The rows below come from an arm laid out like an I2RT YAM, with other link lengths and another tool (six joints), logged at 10 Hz.
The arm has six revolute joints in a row. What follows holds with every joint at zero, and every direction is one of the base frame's.
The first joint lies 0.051 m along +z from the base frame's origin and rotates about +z.
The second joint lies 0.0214 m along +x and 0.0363 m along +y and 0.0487 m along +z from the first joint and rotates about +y.
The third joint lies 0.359 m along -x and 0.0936 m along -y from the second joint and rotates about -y.
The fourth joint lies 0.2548 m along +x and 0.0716 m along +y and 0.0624 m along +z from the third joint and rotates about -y.
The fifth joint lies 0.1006 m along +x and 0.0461 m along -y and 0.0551 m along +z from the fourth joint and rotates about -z.
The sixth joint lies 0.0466 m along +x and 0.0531 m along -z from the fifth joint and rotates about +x.
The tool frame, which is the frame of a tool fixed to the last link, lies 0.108 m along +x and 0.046 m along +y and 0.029 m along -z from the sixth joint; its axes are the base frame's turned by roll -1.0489, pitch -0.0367 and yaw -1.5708 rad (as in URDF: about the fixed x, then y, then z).
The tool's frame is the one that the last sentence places.
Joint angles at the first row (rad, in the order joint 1, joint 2, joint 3, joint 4, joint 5, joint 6):
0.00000, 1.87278, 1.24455, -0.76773, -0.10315, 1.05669
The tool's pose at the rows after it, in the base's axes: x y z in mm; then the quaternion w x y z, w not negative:
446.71, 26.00, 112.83, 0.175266, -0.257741, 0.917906, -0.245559
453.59, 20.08, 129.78, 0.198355, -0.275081, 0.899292, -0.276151
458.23, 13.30, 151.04, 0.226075, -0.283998, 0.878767, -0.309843
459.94, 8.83, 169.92, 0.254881, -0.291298, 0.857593, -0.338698
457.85, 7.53, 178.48, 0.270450, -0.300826, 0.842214, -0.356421
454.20, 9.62, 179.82, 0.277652, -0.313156, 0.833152, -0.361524
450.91, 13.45, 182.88, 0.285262, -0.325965, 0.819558, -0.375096
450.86, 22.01, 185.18, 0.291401, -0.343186, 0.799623, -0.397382
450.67, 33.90, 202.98, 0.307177, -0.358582, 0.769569, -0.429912
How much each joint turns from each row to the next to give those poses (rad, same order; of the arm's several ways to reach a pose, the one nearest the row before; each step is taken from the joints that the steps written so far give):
-0.00076, -0.00866, 0.03547, -0.02170, 0.04326, -0.04462
0.00076, -0.02489, 0.02843, 0.00101, 0.04880, -0.05352
0.00001, -0.04262, 0.01154, 0.01812, 0.04946, -0.04516
0.00144, -0.04648, -0.00859, 0.03673, 0.03759, -0.04444
0.00444, -0.03090, -0.01780, 0.02832, 0.02446, -0.03553
0.00588, -0.01551, -0.01686, 0.01542, 0.00595, -0.02819
0.01737, -0.02097, -0.01800, 0.01881, 0.02676, -0.02531
0.03751, -0.01372, -0.01176, 0.02211, 0.05361, -0.02378
0.05267, -0.03518, 0.00863, 0.00826, 0.07495, -0.02826

